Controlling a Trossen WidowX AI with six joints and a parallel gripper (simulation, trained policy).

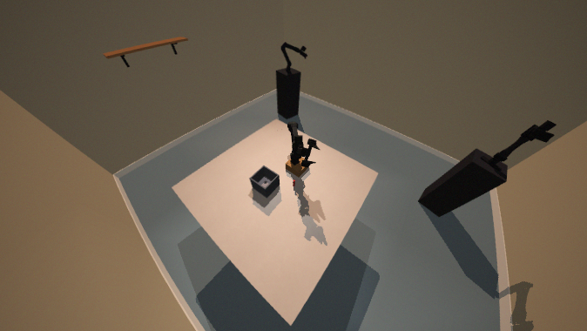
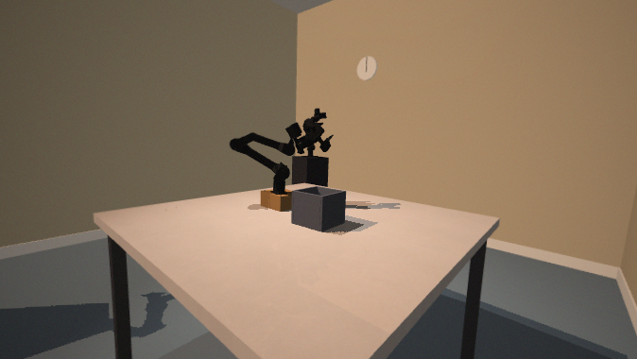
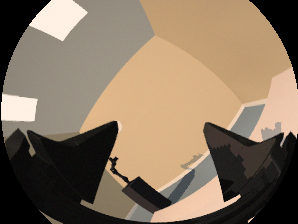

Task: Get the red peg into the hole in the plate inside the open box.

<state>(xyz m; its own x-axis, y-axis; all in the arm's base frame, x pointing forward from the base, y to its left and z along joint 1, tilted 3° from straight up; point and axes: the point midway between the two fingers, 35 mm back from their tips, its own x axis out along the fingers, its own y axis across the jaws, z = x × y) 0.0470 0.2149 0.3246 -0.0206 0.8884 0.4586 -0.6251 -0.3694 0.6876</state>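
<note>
My gripper tip is 36 cm above the red peg, 11 cm to the left of it and 8 cm short of it.
</note>
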